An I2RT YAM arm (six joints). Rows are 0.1 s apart.
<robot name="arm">
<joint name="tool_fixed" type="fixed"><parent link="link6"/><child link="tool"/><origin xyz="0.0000 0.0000 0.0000" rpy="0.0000 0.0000 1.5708"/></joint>
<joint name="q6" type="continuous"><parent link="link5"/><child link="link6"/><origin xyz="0.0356 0.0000 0.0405" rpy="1.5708 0.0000 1.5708"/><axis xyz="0 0 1"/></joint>
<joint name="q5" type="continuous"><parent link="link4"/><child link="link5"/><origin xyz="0.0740 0.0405 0.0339" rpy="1.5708 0.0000 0.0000"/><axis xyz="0 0 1"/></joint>
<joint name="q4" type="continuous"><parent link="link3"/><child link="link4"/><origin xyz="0.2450 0.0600 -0.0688" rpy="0.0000 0.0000 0.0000"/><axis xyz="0 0 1"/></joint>
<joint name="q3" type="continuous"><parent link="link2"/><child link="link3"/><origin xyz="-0.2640 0.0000 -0.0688" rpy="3.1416 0.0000 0.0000"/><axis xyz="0 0 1"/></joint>
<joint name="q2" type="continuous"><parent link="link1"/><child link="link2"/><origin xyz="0.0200 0.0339 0.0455" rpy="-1.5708 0.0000 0.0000"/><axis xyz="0 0 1"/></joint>
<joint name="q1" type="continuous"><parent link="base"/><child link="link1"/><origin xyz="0.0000 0.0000 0.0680" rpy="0.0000 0.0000 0.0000"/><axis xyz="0 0 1"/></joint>
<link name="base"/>
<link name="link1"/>
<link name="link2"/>
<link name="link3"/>
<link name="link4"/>
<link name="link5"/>
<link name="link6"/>
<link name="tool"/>
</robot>
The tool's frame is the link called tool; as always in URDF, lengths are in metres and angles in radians. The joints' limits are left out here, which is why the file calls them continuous.
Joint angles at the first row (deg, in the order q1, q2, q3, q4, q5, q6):
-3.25, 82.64, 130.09, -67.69, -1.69, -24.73
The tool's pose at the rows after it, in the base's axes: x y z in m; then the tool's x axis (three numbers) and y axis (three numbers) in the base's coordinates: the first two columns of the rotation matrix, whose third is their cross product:
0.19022, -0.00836, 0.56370, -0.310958, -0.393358, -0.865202, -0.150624, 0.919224, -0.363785
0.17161, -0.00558, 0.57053, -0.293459, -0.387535, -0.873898, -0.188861, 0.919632, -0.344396
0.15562, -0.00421, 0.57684, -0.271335, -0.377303, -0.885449, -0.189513, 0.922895, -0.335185
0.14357, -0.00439, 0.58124, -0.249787, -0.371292, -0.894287, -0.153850, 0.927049, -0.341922
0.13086, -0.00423, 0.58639, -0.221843, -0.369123, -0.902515, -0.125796, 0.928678, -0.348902
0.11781, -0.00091, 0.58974, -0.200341, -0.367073, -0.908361, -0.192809, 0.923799, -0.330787
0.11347, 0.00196, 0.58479, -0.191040, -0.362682, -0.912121, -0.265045, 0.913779, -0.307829
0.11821, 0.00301, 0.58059, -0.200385, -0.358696, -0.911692, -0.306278, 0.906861, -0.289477
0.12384, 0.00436, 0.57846, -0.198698, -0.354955, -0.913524, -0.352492, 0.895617, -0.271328
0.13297, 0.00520, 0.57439, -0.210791, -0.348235, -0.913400, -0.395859, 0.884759, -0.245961
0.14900, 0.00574, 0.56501, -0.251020, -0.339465, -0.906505, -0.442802, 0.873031, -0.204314
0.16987, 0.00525, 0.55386, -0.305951, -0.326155, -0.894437, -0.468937, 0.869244, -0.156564
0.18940, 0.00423, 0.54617, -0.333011, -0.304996, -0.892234, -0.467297, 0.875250, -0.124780
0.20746, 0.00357, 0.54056, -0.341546, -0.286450, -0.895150, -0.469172, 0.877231, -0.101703
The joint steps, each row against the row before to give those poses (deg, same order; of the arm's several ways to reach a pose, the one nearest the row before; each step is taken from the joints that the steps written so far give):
-0.02, -1.70, 1.44, -3.14, -2.37, 0.43
0.02, -0.52, 3.51, -3.99, -2.66, 0.32
-0.01, -0.86, 2.25, -1.86, -0.77, 0.68
0.00, -1.53, 0.00, 0.54, 1.37, 0.52
-0.01, -1.24, 0.72, 0.23, 0.88, 0.27
-0.01, 0.42, 3.84, -3.76, -4.18, -0.02
0.02, -1.81, -2.91, -0.05, -4.26, -0.04
-0.01, -0.11, -1.59, 0.00, -2.22, -0.03
0.02, 0.53, -0.45, -0.01, -2.73, -0.10
-0.05, 0.76, -0.96, 0.01, -2.51, 0.01
0.05, 1.04, -2.36, 0.00, -2.34, 0.04
0.00, 1.74, -2.26, 0.30, -1.23, 0.47
-0.01, 1.39, -2.21, 2.47, -0.21, 1.28
0.01, 1.51, -1.48, 2.83, -0.60, 1.12

